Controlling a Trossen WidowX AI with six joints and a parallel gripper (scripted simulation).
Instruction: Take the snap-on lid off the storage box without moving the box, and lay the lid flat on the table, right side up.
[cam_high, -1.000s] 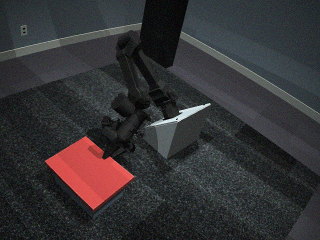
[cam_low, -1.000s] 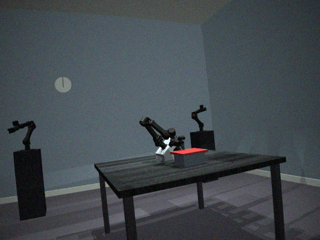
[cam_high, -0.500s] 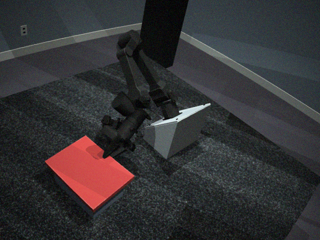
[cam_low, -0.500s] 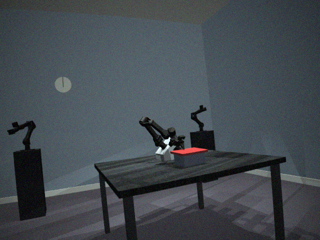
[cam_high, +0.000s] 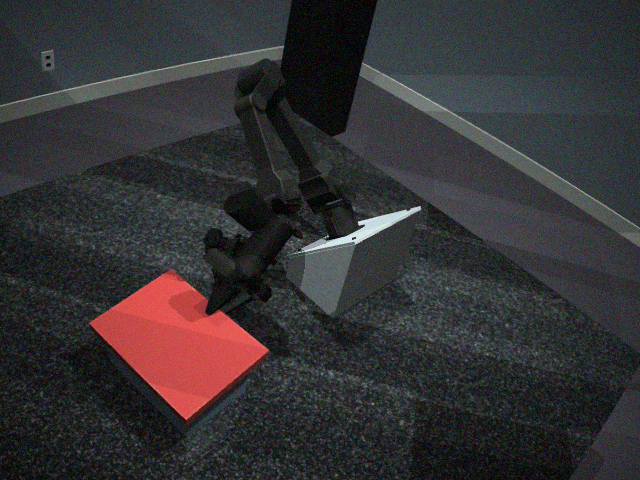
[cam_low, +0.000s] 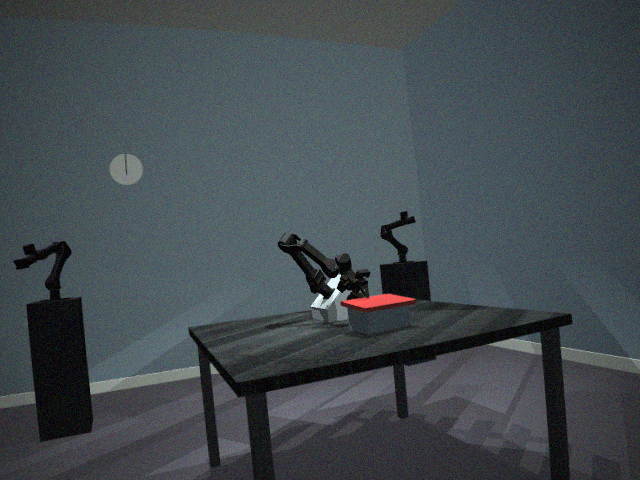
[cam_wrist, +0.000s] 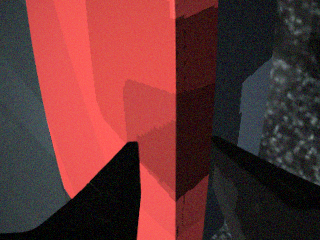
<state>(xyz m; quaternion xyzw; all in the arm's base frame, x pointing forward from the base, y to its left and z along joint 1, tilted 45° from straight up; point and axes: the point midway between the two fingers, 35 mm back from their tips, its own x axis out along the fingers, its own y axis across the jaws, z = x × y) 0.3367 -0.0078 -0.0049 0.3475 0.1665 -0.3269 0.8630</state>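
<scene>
My gripper tip is now 80 mm short of the red lid and 10 mm to the right of it. Round my gripper tip: storage box (80 mm ahead, 60 mm below).
</scene>
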